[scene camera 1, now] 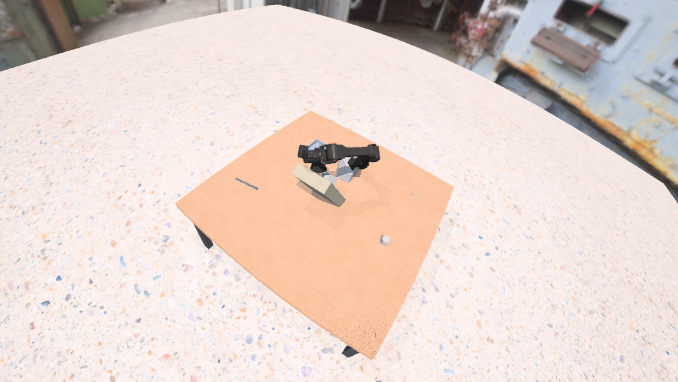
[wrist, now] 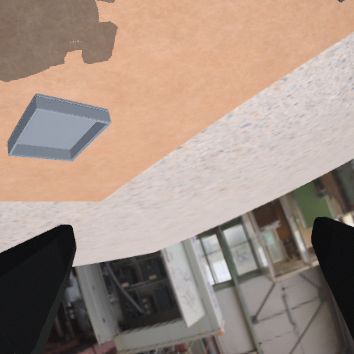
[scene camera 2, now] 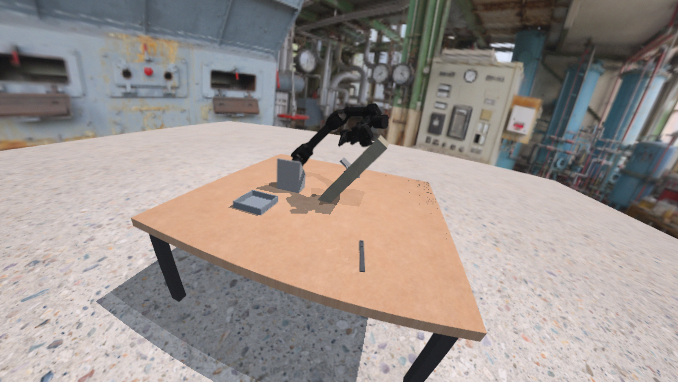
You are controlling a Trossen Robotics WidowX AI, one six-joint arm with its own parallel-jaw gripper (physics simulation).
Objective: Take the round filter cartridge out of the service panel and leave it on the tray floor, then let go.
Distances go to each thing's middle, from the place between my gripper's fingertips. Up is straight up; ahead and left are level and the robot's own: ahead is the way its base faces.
Now: the grey tray (scene camera 2: 256,202) 36 cm behind my hand, 14 cm to the right of it and 31 cm below it.
